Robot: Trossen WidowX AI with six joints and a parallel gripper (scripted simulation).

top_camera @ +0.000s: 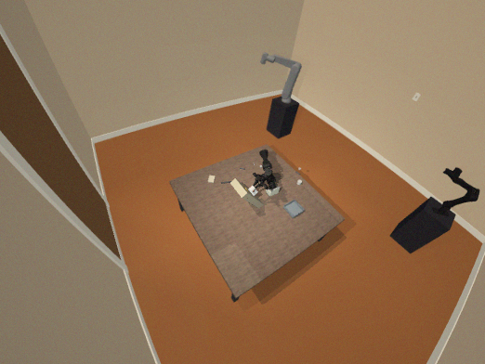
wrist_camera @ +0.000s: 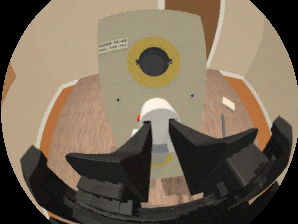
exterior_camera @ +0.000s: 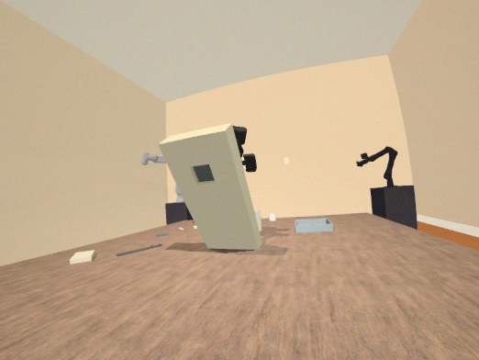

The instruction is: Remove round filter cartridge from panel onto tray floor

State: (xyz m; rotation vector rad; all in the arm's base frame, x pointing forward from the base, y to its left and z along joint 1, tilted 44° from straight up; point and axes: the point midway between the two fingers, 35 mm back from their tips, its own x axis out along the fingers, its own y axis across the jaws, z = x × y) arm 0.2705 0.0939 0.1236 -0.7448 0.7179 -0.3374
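Right now the round filter cartridge is 1 cm below my gripper tip and 1 cm ahead of it. The rest, counted from my gripper tip: cream block: 47 cm to the right, 23 cm below, 15 cm ahead; grey tray: 31 cm behind, 30 cm to the left, 23 cm below; cream service panel: 5 cm below, 5 cm ahead.
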